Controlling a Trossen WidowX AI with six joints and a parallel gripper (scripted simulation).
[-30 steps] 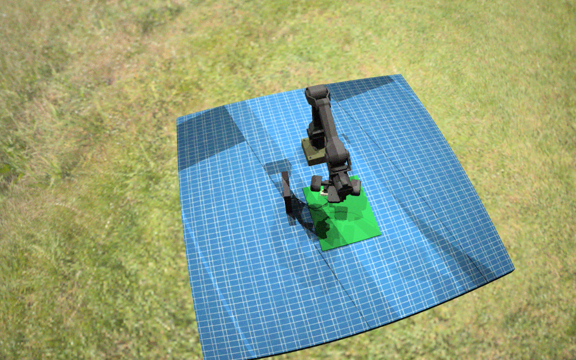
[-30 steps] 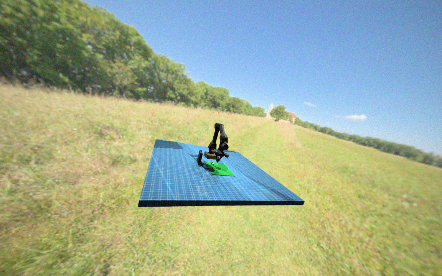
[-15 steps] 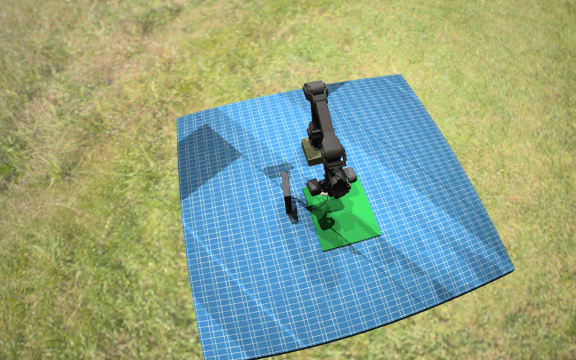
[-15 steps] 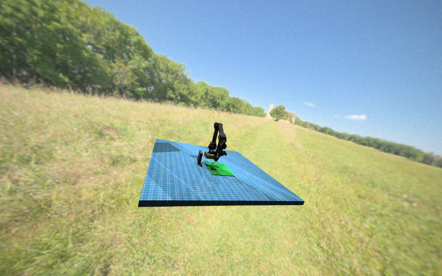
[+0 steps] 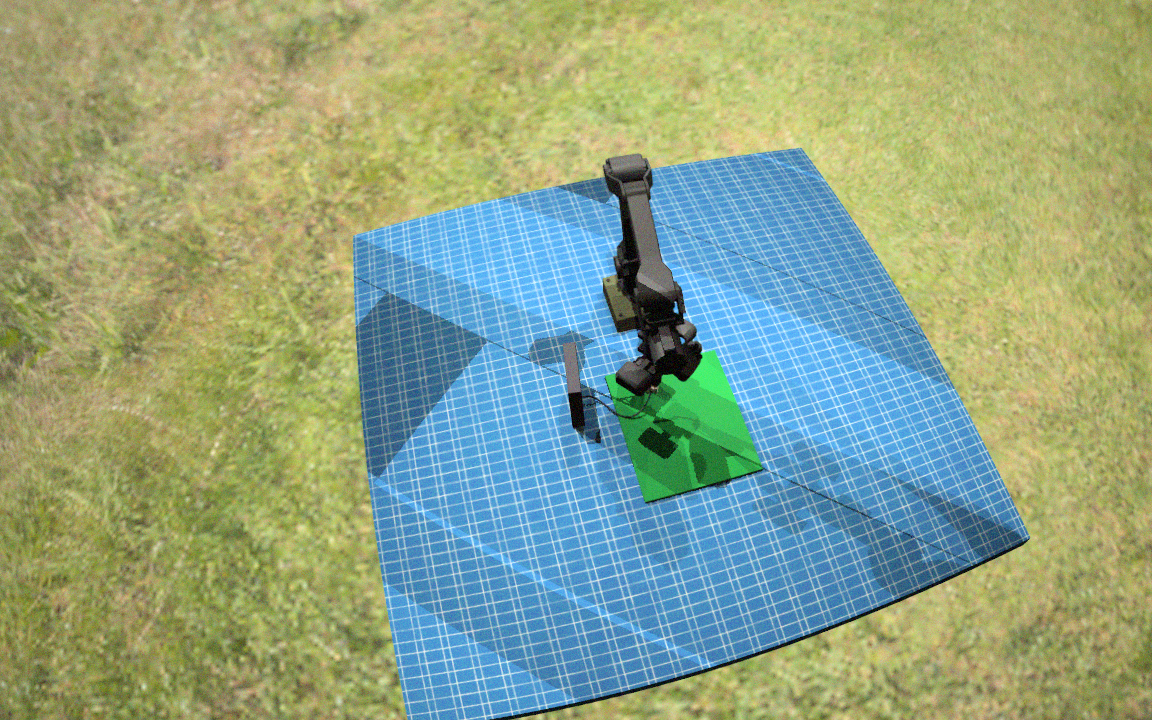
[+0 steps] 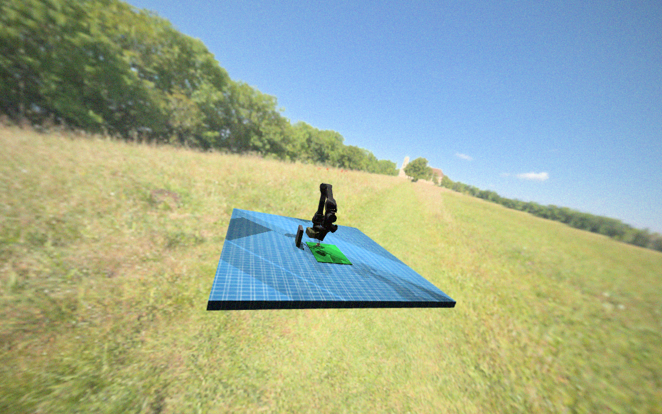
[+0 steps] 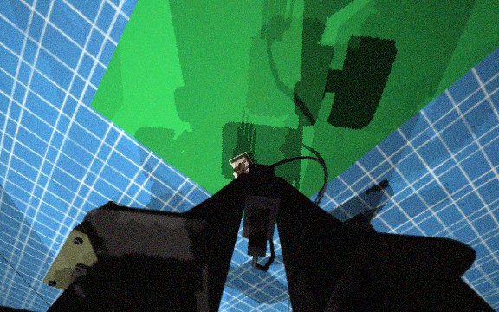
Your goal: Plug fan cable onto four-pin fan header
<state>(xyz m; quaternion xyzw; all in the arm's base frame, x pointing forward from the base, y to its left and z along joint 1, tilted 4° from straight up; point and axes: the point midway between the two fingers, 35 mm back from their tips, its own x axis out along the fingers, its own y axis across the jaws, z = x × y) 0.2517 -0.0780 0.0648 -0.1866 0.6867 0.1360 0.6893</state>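
My gripper tip is now 3 cm past the pale fan header and 7 cm above it. From my gripper tip the other things lie so: green board: 8 cm ahead, 2 cm to the left, 8 cm below; then black fan: 6 cm behind, 14 cm to the right, 1 cm below; then black fan plug: 1 cm behind, 1 cm above.
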